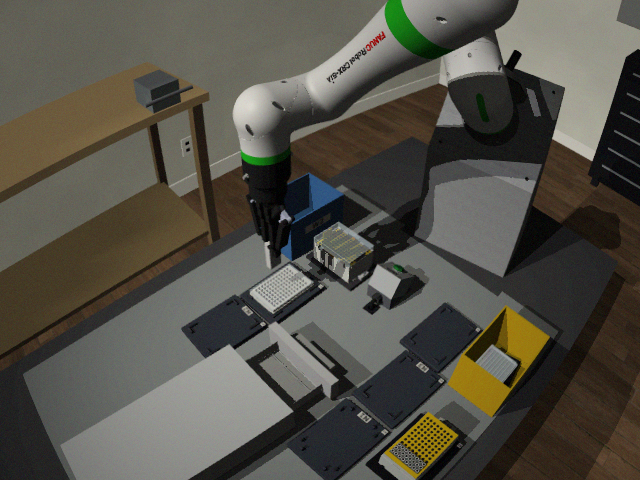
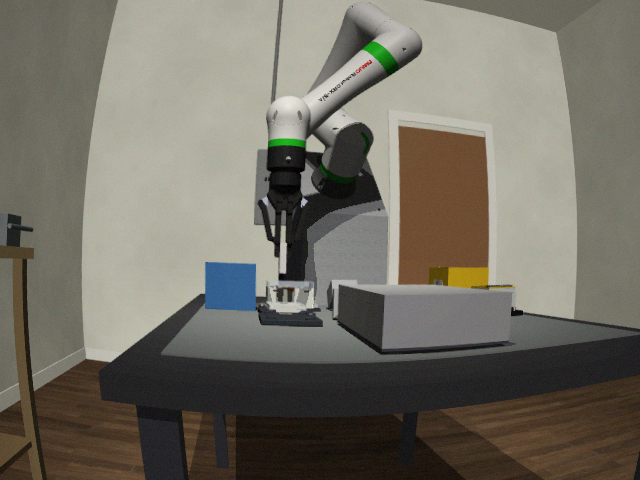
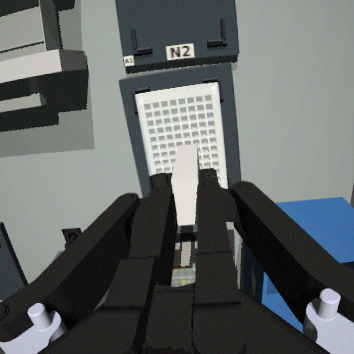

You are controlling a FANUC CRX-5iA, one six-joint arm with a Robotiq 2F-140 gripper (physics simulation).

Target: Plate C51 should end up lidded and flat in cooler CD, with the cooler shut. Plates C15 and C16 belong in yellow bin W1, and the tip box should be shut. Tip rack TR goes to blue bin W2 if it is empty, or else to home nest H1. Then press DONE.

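Places are measured from the arm's base along level axes (x up, y left, z back), in centimetres.
Pixels of known places: gripper, fingertip midpoint: (image 1: 274,264) (image 2: 282,273) (image 3: 189,162); arm's base, link origin: (image 2: 333,182).
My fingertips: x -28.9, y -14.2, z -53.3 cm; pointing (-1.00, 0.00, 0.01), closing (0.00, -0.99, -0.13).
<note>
Ahead of a thing's pixels: the offset from my fingertips to its top centre. "spot": to the spot under its first point.
My gripper (image 1: 272,259) (image 2: 283,267) (image 3: 189,162) is shut with nothing between the fingers. It hangs upright just above the near end of a white well plate {dx -7.2, dy +0.7, dz +1.0 cm} (image 1: 282,287) (image 3: 180,130). The plate lies flat on a dark nest (image 1: 304,297) (image 3: 233,140) and seems to bear a clear lid. The tip box {dx -2.3, dy +1.4, dz +18.9 cm} (image 1: 343,248) with yellow tips stands beside it under a clear lid. The blue bin {dx +1.9, dy -14.4, dz +17.4 cm} (image 1: 318,224) (image 2: 230,286) (image 3: 316,225) stands behind the gripper. The yellow bin {dx +1.9, dy +49.9, dz +23.4 cm} (image 1: 477,386) (image 2: 458,276) holds one white plate {dx -6.7, dy +49.4, dz +22.0 cm} (image 1: 497,363). The yellow tip rack {dx -2.4, dy +52.5, dz -3.5 cm} (image 1: 422,445) sits at the front.
A small grey box with a green button {spot: dx -3.0, dy +16.2, dz +23.2 cm} (image 1: 398,270) stands right of the tip box. A recessed unit with an upright white panel {spot: dx -3.0, dy +22.9, dz -8.5 cm} (image 1: 304,359) lies mid-table. A large white box {dx -1.7, dy +23.7, dz -40.3 cm} (image 1: 175,419) (image 2: 423,314) fills the front left. Several empty dark nests {spot: dx -8.9, dy +1.5, dz -15.8 cm} (image 1: 223,324) (image 3: 175,31) lie around.
</note>
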